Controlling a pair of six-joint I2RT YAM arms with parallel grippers.
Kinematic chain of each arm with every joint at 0, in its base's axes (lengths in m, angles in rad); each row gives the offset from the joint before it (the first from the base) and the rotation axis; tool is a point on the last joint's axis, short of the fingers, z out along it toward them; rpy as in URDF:
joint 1: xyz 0 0 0.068 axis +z
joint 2: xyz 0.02 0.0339 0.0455 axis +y
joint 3: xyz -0.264 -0.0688 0 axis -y
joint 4: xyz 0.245 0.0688 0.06 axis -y
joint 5: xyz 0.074 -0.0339 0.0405 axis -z
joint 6: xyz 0.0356 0 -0.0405 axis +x
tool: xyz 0 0 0 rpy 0 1.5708 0
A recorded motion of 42 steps. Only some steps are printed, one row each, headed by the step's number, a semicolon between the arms.
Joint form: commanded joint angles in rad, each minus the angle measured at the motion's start. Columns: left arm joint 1, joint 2, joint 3, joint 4, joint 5, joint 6; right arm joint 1, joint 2, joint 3, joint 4, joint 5, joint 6.
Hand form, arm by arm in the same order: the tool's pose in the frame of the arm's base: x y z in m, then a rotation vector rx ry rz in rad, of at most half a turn. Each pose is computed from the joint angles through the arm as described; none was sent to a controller.
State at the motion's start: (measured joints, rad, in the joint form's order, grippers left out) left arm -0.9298 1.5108 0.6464 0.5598 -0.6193 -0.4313; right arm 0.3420 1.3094 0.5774 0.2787 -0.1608 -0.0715
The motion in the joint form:
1: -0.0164 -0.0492 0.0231 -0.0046 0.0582 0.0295; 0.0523 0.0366 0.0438 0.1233 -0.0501 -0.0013
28: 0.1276 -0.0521 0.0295 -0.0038 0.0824 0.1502; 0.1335 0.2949 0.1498 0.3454 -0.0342 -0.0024
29: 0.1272 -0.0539 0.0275 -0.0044 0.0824 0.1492; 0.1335 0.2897 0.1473 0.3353 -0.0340 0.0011
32: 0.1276 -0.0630 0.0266 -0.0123 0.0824 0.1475; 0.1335 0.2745 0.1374 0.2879 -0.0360 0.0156
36: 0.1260 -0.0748 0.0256 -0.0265 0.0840 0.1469; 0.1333 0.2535 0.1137 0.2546 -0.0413 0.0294
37: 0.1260 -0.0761 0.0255 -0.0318 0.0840 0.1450; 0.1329 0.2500 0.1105 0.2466 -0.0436 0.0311
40: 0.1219 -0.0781 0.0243 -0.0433 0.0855 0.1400; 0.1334 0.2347 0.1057 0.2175 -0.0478 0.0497
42: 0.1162 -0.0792 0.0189 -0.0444 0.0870 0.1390; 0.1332 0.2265 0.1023 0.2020 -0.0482 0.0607
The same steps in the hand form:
1: 0.1950 -0.2382 0.2192 0.0881 1.7924 -0.4659; 0.2626 0.1173 0.2188 -0.5813 1.8172 0.4180
28: 0.2275 -0.2090 0.2221 0.0800 1.7733 -0.3024; 0.2965 0.1604 0.2001 -0.6326 1.7314 0.4600
29: 0.2270 -0.2088 0.2219 0.0799 1.7740 -0.3030; 0.2955 0.1599 0.1999 -0.6310 1.7401 0.4620
32: 0.2262 -0.2077 0.2234 0.0779 1.7739 -0.3041; 0.2915 0.1579 0.1966 -0.6285 1.7871 0.4719
36: 0.2246 -0.2068 0.2250 0.0813 1.7770 -0.3051; 0.2850 0.1547 0.1924 -0.6267 1.8274 0.4841
37: 0.2244 -0.2066 0.2248 0.0814 1.7804 -0.3041; 0.2840 0.1541 0.1917 -0.6278 1.8355 0.4867
40: 0.2230 -0.2071 0.2238 0.0861 1.7898 -0.3057; 0.2810 0.1529 0.1918 -0.6177 1.8605 0.5022
42: 0.2212 -0.2077 0.2223 0.0937 1.7945 -0.3087; 0.2793 0.1520 0.1917 -0.6096 1.8755 0.5089

